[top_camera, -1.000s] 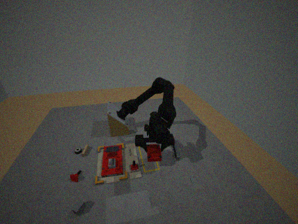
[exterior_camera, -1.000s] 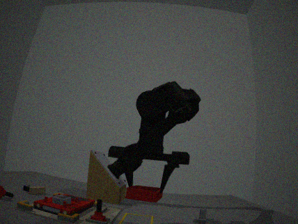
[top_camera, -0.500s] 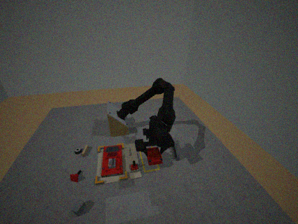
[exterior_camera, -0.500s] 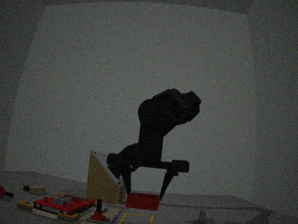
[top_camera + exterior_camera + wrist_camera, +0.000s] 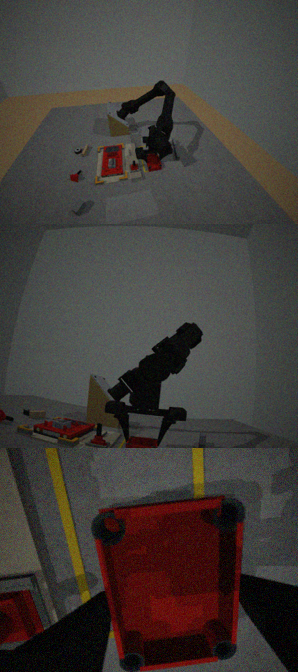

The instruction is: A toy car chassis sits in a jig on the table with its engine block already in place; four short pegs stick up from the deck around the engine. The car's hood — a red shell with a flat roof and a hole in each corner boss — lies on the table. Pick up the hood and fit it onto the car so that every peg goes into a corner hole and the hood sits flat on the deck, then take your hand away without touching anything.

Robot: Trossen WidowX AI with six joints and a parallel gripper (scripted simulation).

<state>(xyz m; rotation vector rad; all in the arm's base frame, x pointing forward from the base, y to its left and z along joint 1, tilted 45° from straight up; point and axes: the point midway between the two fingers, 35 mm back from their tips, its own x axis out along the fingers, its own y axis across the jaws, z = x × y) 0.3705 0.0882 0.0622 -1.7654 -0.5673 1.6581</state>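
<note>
My gripper tip is 10 mm above the red hood. From my gripper tip the other things lie so: tan block 360 mm to the right, 210 mm behind, 10 mm below; then wheel 400 mm to the right, 220 mm behind, 10 mm below.
</note>
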